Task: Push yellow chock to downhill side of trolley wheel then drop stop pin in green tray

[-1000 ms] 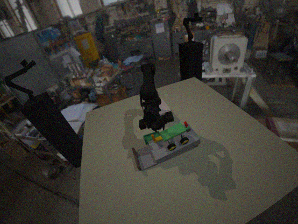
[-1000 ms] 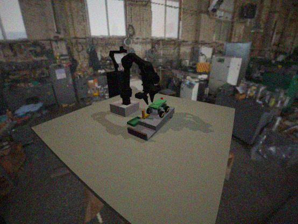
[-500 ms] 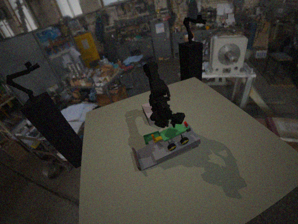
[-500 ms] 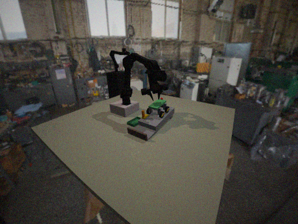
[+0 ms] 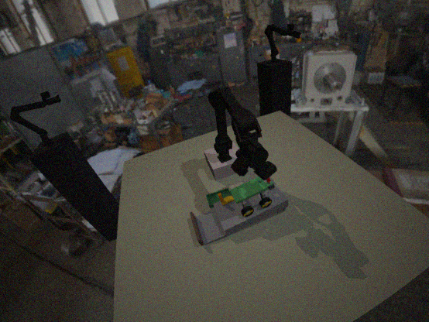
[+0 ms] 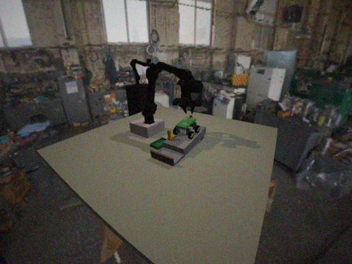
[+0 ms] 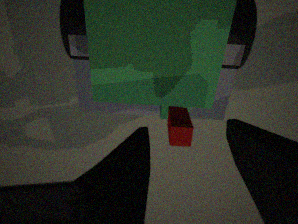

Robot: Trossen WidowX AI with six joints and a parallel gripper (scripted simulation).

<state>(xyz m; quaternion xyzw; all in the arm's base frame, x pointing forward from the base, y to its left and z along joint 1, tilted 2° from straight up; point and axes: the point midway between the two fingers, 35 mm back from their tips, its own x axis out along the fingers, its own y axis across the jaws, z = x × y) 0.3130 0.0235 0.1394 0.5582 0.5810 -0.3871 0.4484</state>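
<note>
Right now my gripper tip is 40 mm to the right of the red-headed stop pin and 60 mm above it. Round my gripper tip: grey ramp: 10 mm ahead, 70 mm to the right, 140 mm below; yellow chock: 50 mm behind, 150 mm to the right, 110 mm below; trolley: 10 mm ahead, 60 mm to the right, 80 mm below.
</note>
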